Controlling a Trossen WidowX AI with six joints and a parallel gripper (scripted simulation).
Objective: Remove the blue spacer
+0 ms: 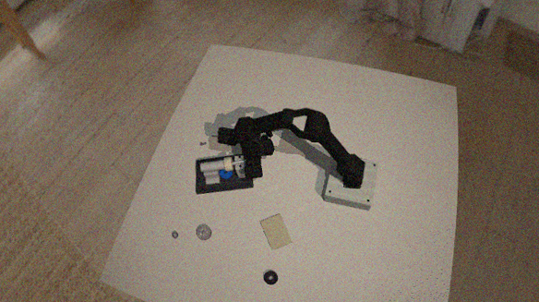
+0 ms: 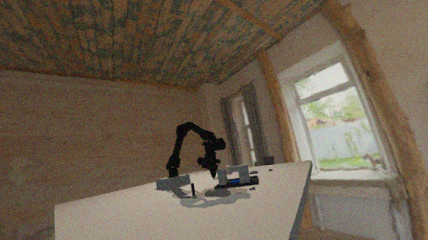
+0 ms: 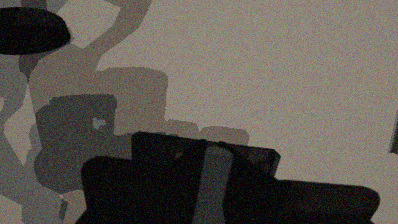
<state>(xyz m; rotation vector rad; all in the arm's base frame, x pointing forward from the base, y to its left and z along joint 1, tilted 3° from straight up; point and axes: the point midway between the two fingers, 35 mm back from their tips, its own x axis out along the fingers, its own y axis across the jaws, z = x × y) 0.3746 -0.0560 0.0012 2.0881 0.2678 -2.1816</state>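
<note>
The blue spacer lies 12 cm ahead of my gripper tip, 2 cm to the left of it and 3 cm below it. Round my gripper tip: tan card: 10 cm behind, 25 cm to the left, 4 cm below; small screw: 25 cm ahead, 11 cm to the right, 4 cm below.
</note>
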